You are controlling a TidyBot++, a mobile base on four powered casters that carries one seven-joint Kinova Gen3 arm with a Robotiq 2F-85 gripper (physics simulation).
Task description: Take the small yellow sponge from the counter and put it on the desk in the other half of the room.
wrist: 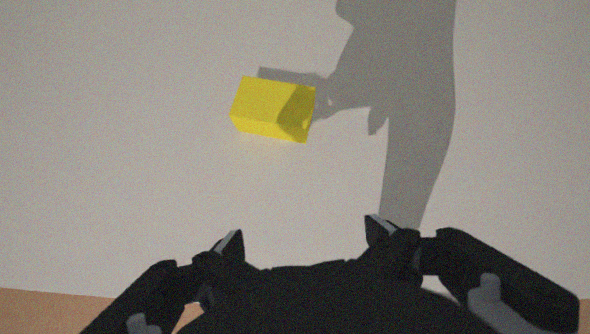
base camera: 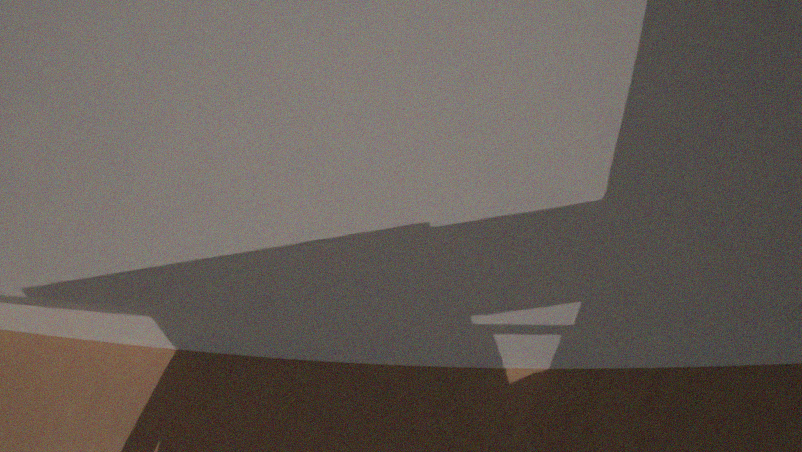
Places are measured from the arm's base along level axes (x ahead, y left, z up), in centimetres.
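Where they show: gripper, fingertip midpoint: [wrist: 304,236].
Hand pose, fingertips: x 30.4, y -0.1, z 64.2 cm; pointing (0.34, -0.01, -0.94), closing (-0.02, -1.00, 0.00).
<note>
After its pixels a point has its place.
The small yellow sponge [wrist: 272,110] {x 45.8, y 1.7, z 55.8 cm} lies on the pale counter top [wrist: 125,175] {x 41.7, y 24.3, z 51.3 cm} in the wrist view, a little above the middle of the picture. My gripper [wrist: 304,236] {x 30.4, y -0.1, z 64.2 cm} is open, with its two fingers wide apart at the bottom of the wrist view. The sponge is beyond the fingertips, slightly to the left of midway between them, and does not touch them. A shadow falls across the sponge's right part. The sponge and the gripper do not show in the base camera view. The desk does not show in either view.
In the base camera view a pale cabinet front [base camera: 308,112] {x 24.6, y 1.9, z -12.9 cm} stands close ahead, partly in shadow, with the brown floor [base camera: 67,387] {x 29.4, y 29.7, z -39.7 cm} at its foot. The counter's near edge crosses the bottom of the wrist view, with the brown floor [wrist: 45,310] {x 6.6, y 143.4, z -39.7 cm} below it.
</note>
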